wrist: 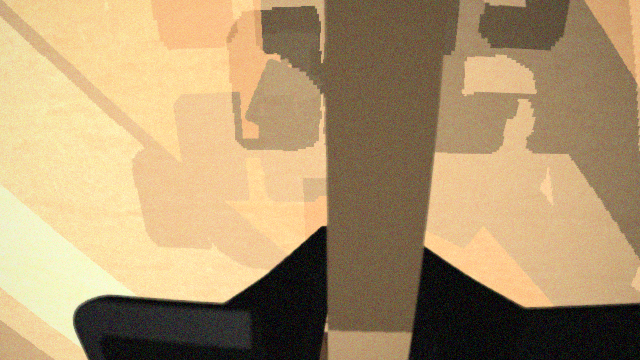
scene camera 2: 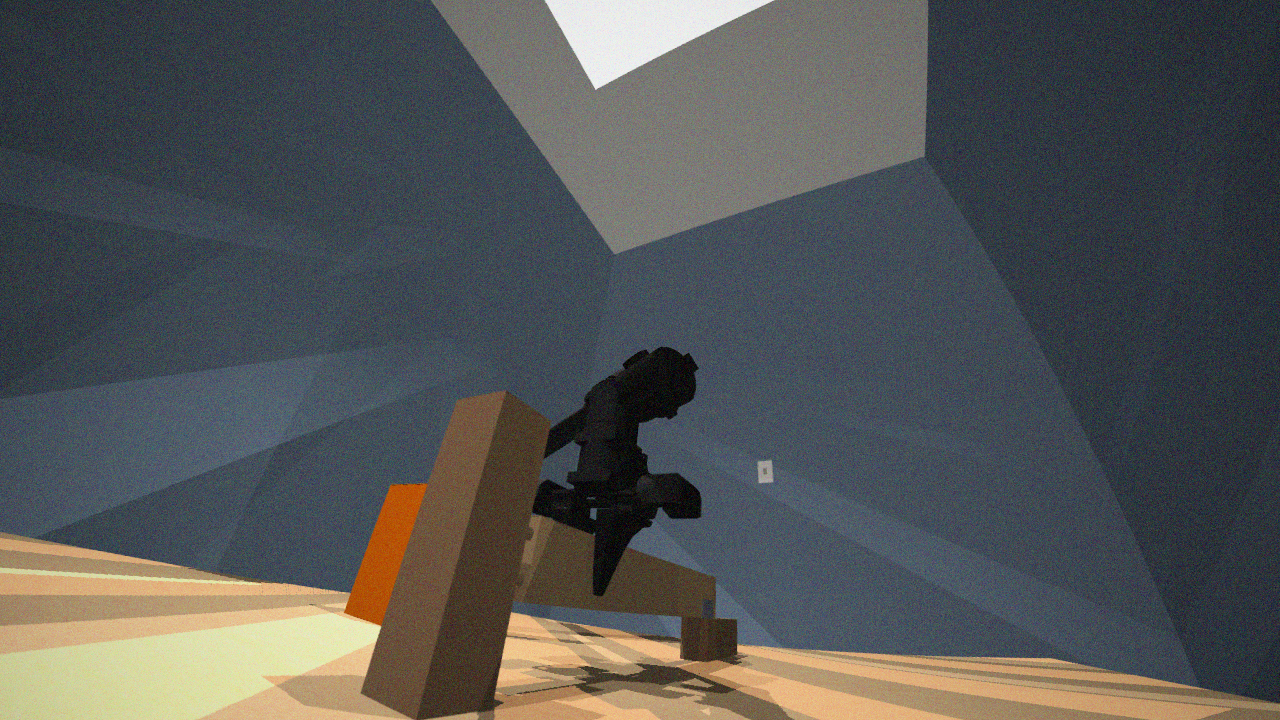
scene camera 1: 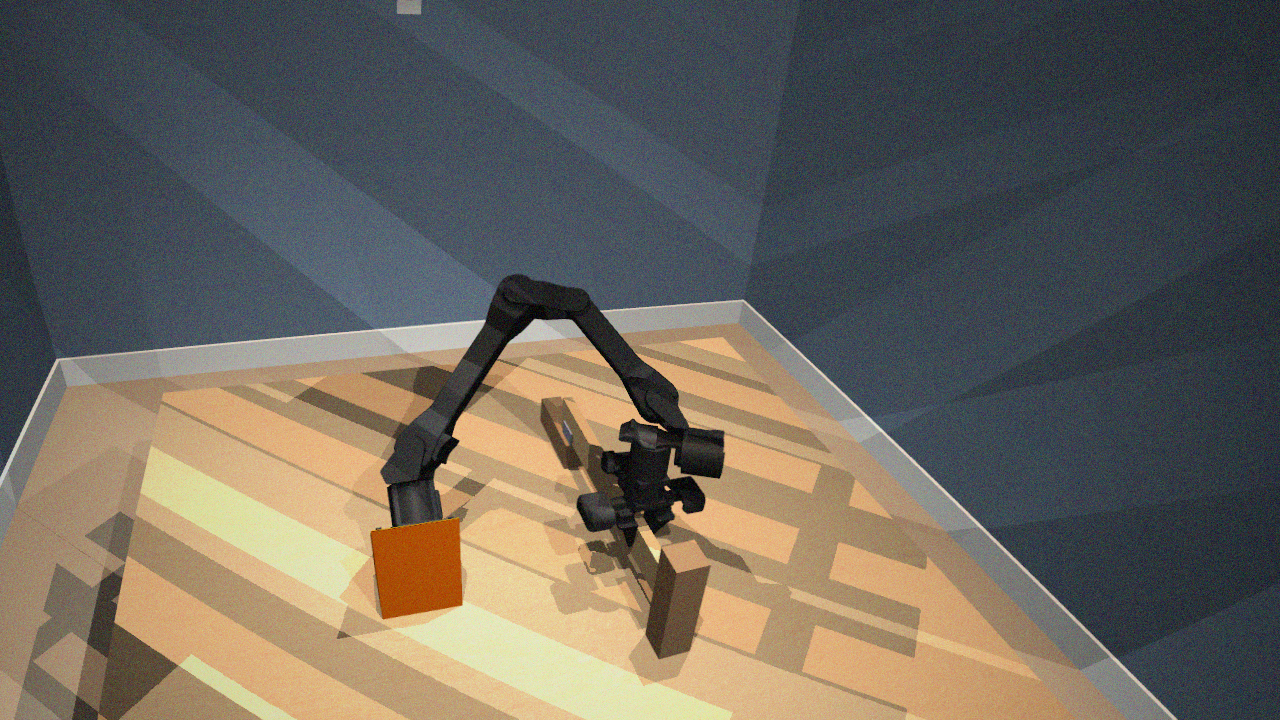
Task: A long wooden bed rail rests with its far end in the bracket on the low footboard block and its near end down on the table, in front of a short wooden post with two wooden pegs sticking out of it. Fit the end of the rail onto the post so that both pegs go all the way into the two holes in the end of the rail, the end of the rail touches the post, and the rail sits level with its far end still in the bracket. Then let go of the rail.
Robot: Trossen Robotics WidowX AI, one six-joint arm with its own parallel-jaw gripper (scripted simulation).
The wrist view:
gripper
wooden rail
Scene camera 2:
gripper
wooden rail
wooden post
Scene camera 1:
gripper
wooden rail
wooden post
